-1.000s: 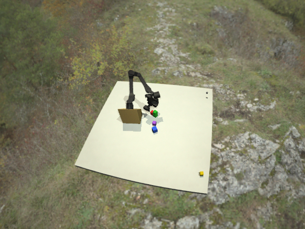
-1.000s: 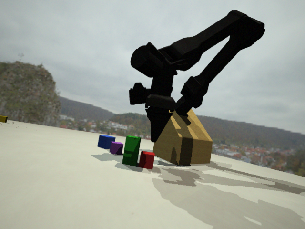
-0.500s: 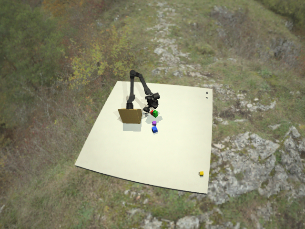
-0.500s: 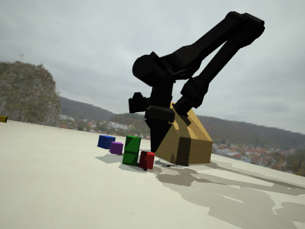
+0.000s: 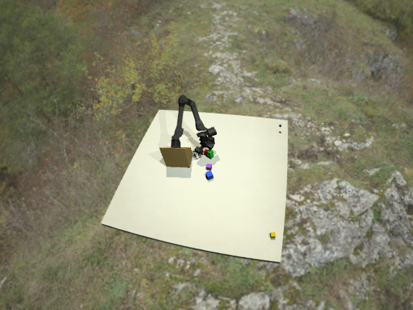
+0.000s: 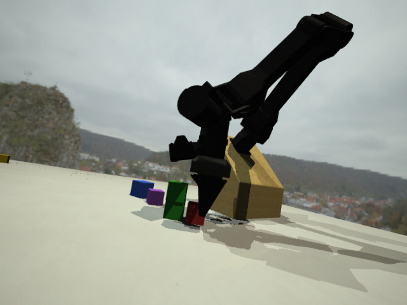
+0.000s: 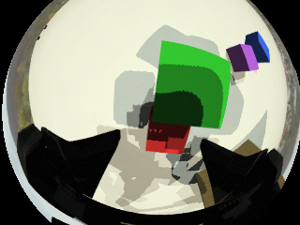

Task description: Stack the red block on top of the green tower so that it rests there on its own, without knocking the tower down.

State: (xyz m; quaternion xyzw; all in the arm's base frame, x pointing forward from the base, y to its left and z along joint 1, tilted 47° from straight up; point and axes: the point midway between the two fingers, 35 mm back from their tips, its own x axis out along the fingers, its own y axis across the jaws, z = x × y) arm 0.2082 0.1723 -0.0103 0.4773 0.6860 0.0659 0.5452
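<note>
My gripper tip is now 10 mm to the left of the red block, 10 mm short of it and 10 mm above it. The rest, counted from my gripper tip: purple block 150 mm to the right, 40 mm ahead, 10 mm below; yellow block 710 mm to the right, 490 mm ahead, 10 mm below; blue block 240 mm to the right, 50 mm ahead.
</note>
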